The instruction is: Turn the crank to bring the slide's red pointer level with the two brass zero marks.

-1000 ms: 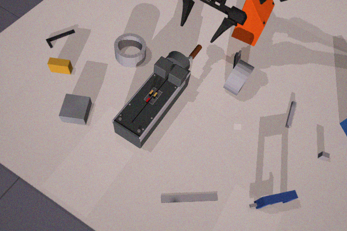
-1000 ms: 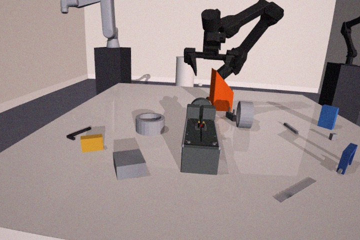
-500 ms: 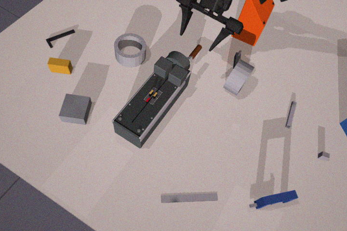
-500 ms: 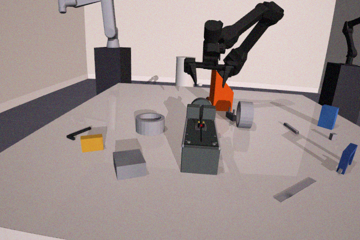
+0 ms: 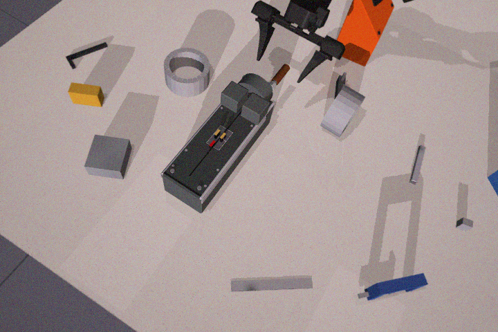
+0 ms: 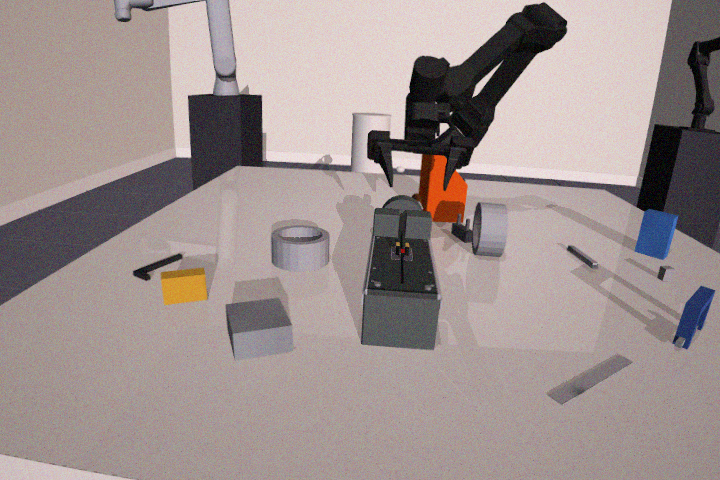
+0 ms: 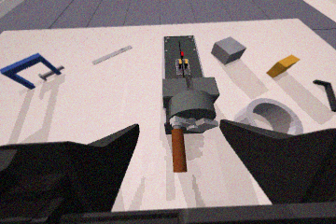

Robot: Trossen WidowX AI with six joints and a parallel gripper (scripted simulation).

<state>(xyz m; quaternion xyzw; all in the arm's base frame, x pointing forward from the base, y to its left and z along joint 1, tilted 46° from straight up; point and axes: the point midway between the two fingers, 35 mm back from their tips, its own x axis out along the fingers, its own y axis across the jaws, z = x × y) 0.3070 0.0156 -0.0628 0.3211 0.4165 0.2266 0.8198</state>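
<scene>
My gripper tip is 20 mm past the crank handle and 30 mm above it. Round my gripper tip: grey strip (310 mm ahead, 230 mm to the left, 130 mm below); red pointer (190 mm ahead, 10 mm to the right, 50 mm below); grey cube (310 mm ahead, 170 mm to the right, 120 mm below).
</scene>
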